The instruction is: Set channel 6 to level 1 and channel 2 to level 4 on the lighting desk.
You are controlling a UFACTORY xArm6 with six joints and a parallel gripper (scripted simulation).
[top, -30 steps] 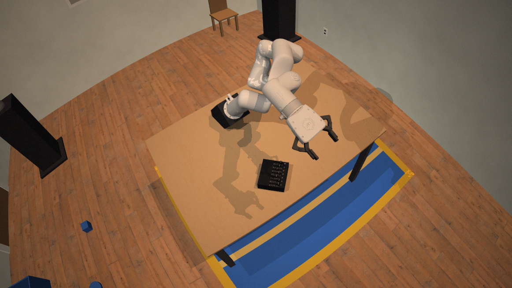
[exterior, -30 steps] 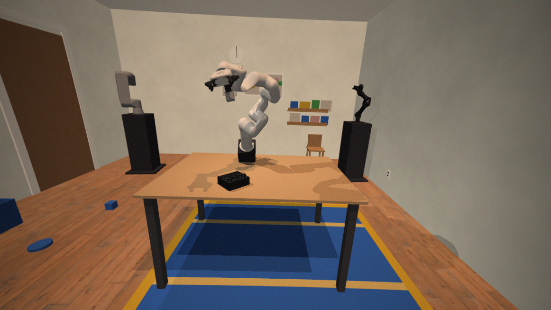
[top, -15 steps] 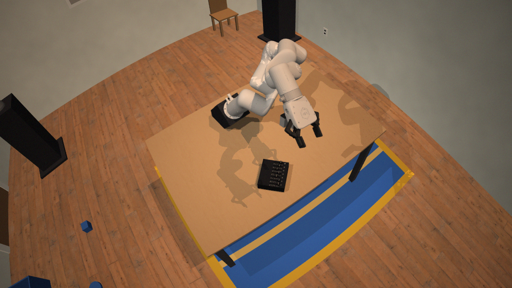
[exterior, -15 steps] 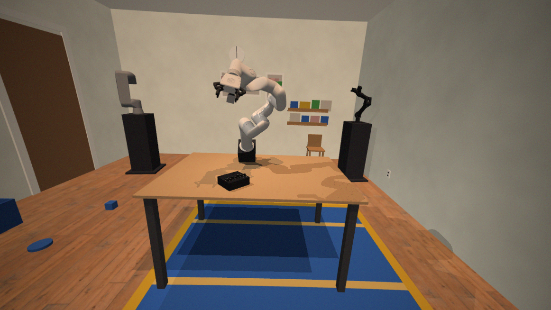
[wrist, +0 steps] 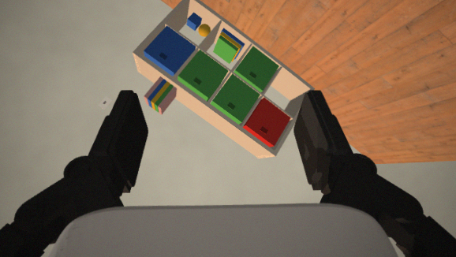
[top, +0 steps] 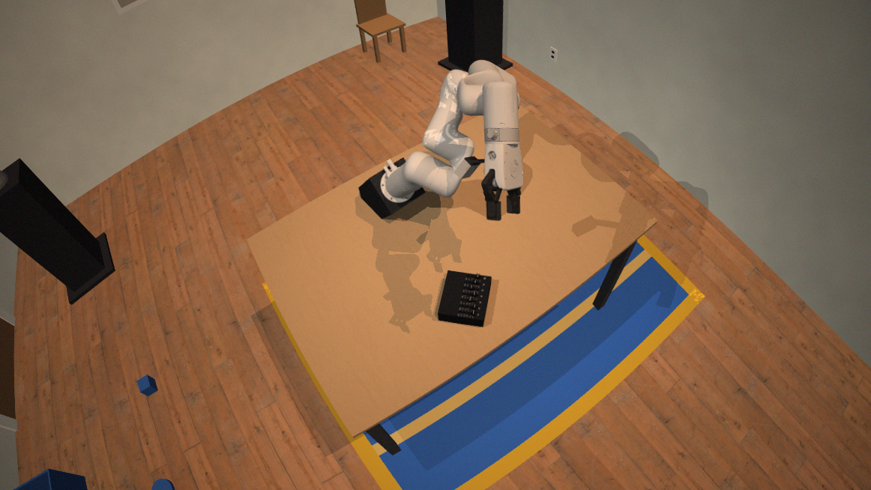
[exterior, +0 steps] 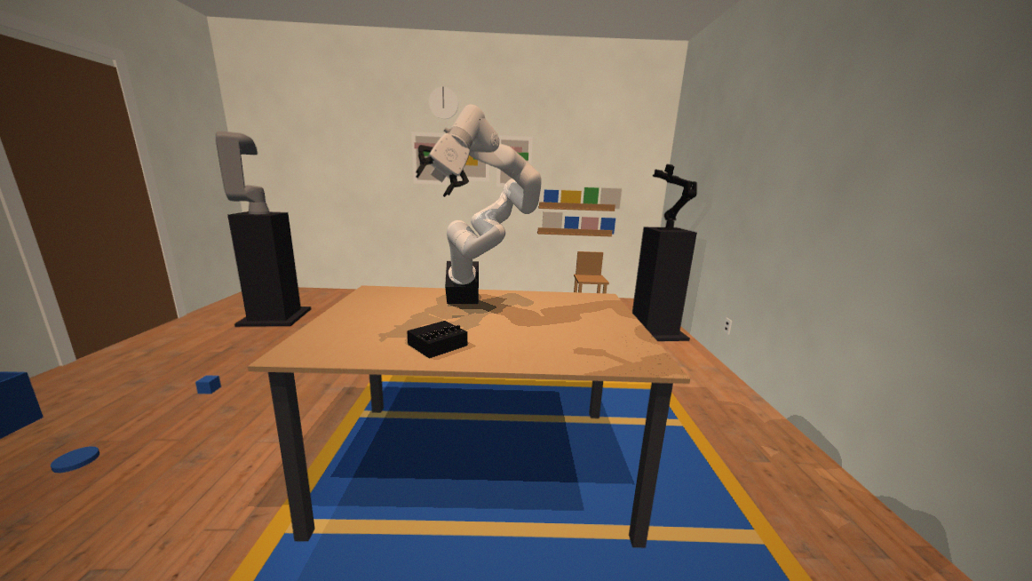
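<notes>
Right now the channel 2 fader cap is 500 mm below my hand, 60 mm behind it and 20 mm to the right of it. Round my hand: channel 6 fader cap (500 mm below, 130 mm behind, 40 mm to the left).
</notes>
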